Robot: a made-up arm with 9 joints. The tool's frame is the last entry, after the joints.
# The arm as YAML. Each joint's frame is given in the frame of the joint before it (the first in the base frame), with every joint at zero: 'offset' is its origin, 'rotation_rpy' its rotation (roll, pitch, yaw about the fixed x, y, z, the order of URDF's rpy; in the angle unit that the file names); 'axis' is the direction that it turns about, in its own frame. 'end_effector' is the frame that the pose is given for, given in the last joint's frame.
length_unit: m
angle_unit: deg
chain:
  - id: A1
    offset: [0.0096, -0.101, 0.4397]
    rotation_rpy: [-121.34, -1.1, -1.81]
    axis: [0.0, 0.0, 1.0]
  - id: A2
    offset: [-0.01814, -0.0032, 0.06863]
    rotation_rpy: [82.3, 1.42, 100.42]
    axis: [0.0, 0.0, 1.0]
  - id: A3
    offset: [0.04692, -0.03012, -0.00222]
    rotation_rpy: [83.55, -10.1, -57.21]
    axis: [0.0, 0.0, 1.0]
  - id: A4
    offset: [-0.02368, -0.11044, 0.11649]
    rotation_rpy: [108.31, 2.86, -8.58]
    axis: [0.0, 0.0, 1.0]
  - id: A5
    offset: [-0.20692, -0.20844, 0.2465]
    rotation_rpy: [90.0, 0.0, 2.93]
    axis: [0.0, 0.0, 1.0]
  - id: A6
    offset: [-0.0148, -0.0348, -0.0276]
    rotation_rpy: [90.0, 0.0, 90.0]
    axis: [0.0, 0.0, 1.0]
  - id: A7
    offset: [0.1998, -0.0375, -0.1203]
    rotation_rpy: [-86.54, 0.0, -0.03]
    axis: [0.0, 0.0, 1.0]
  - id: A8
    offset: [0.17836, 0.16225, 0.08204]
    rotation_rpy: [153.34, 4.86, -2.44]
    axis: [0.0, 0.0, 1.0]
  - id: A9
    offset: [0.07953, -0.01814, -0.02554]
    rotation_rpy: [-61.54, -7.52, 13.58]
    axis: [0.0, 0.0, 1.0]
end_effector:
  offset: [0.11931, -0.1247, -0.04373]
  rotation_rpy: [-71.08, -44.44, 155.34]
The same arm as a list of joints. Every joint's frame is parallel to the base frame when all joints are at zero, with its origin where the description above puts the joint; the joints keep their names.
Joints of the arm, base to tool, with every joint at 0 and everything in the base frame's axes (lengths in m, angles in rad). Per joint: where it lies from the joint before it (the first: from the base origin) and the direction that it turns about. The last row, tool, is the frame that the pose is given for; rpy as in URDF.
A1: xyz 0.0096 -0.1010 0.4397 axis 0.036999 0.853374 -0.519984
A2: xyz -0.0156 0.0608 -0.0333 axis 0.978316 -0.0114 -0.206803
A3: xyz -0.0077 -0.0503 -0.0229 axis 0.313796 0.0014 0.949489
A4: xyz -0.0706 0.0053 0.1460 axis -1 0.0001 0
A5: xyz -0.2465 0.2173 -0.1976 axis 0 -0.0001 -1
A6: xyz 0.0348 0.0148 0.0276 axis -0.0001 -1 0.0001
A7: xyz -0.1998 0.1203 0.0375 axis -0.0005 -0.060498 -0.998168
A8: xyz -0.1784 0.1570 -0.0916 axis 0.095201 -0.390404 0.915708
A9: xyz -0.0816 0.0237 -0.0093 axis 0.310686 -0.947157 0.079796
tool: xyz -0.1162 0.0193 0.1335 rpy -0.1257 0.3178 -0.5553

